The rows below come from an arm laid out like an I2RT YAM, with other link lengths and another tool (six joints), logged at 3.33 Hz.
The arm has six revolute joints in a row. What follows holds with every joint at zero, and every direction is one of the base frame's. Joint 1 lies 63.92 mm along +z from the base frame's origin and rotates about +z. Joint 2 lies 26.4 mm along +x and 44.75 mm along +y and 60.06 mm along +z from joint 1 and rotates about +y. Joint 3 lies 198 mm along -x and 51.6 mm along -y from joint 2 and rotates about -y. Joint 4 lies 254.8 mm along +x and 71.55 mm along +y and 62.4 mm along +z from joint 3 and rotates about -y. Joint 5 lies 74 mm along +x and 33.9 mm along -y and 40.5 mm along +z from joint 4 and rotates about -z. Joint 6 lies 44.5 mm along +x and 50.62 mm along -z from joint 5 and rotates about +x. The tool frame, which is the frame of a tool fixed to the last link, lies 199 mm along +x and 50 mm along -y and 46 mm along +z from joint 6; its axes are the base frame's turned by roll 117.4, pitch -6.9 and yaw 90 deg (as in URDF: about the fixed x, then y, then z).
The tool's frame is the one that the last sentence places.
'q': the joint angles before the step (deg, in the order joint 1, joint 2, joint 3, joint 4, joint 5, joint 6). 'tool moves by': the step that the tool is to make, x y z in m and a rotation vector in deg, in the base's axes. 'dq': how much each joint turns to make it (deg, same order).
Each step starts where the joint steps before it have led.
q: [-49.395 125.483 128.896 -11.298 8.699 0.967]
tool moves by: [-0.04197 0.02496 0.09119 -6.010 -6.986 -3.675]
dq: [0.000 -8.982 -2.126 1.959 3.581 1.638]
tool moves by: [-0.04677 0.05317 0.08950 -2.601 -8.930 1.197]
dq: [-0.066 -12.429 -1.185 -4.538 -0.879 5.280]
